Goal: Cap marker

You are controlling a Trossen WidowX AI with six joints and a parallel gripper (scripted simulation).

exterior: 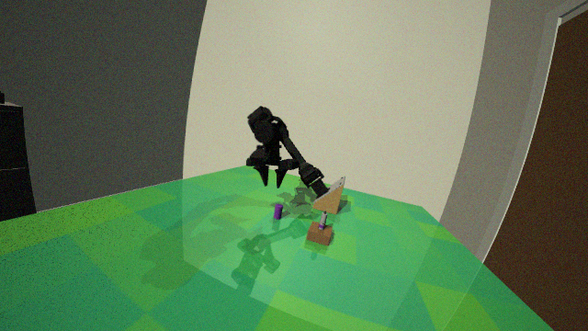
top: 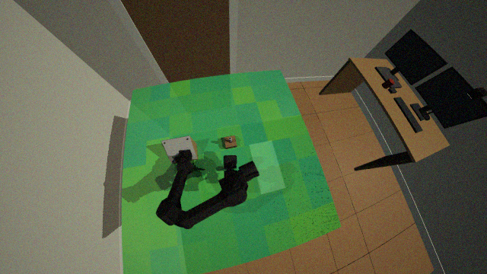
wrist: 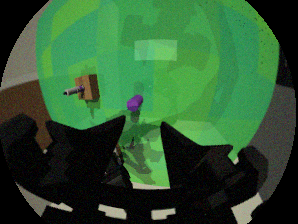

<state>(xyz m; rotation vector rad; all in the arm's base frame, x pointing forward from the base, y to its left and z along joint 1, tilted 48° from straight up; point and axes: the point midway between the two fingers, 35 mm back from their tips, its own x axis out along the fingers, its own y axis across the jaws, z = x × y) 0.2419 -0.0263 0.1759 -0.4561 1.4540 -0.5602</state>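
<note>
Now: the purple marker cap 8 cm below my gripper tip, 4 cm to the left of it and 1 cm behind it.
</note>
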